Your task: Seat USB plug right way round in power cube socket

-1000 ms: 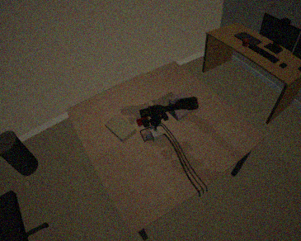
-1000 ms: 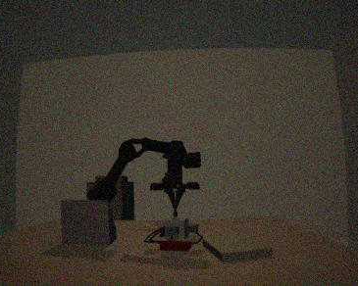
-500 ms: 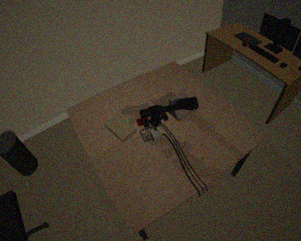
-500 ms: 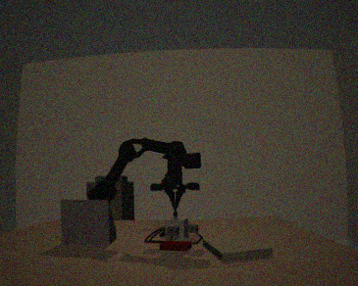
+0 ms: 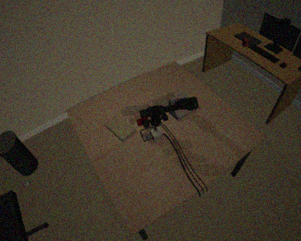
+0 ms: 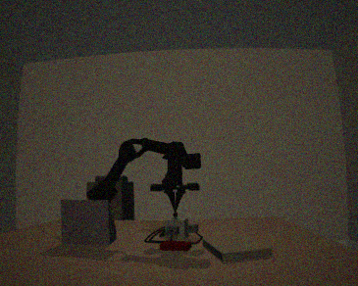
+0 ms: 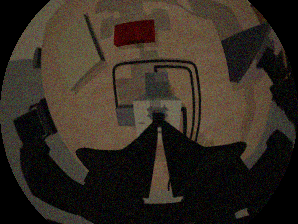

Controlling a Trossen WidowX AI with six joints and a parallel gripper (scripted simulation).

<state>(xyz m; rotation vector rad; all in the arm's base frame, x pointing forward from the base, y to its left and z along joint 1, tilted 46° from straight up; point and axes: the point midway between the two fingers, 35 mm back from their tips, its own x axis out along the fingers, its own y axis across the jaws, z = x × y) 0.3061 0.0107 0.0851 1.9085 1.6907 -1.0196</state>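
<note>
My gripper tip is 2 cm above the dark USB plug. From my gripper tip the other things lie so: red block: 18 cm to the right, 11 cm below; then flat pale slab: 24 cm to the right, 18 cm ahead, 10 cm below.
</note>
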